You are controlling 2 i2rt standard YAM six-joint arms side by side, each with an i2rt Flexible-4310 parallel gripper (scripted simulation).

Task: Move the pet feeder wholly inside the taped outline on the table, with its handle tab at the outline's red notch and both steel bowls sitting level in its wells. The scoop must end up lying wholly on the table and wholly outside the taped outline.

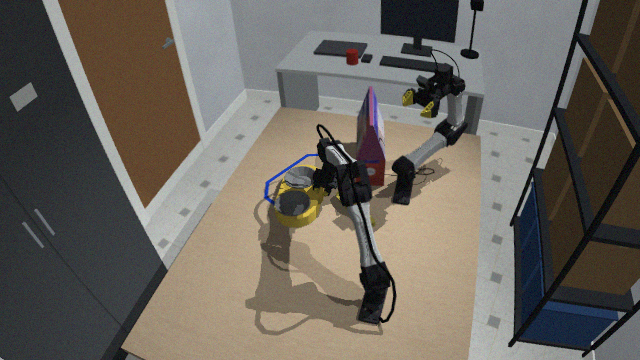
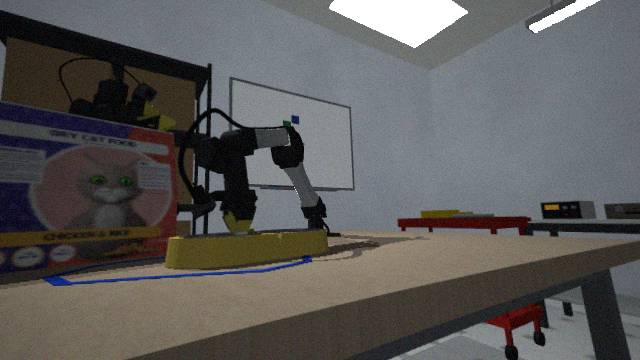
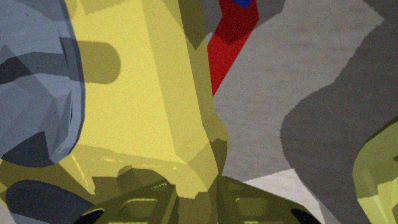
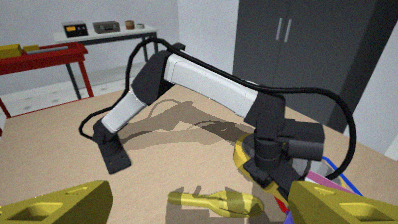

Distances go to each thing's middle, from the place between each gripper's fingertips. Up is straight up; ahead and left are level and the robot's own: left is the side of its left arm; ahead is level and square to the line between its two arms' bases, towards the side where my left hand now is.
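Position of my left gripper: 10 mm to the right of the yellow pet feeder (image 2: pixel 182 253), 80 mm short of it and 30 mm above it. Measured from my left hand, the yellow scoop (image 4: pixel 223 199) is 20 mm to the left, 140 mm behind and 20 mm below, while the blue taped outline (image 2: pixel 55 280) is 100 mm to the right, 110 mm ahead and 40 mm below.
My right hand (image 2: pixel 168 118) is 17 cm to the right of the yellow scoop, 18 cm short of it and 38 cm above it. Measured from my right hand, the yellow pet feeder is 16 cm to the left, 40 cm ahead and 39 cm below; the blue taped outline is 5 cm to the left, 43 cm ahead and 40 cm below.
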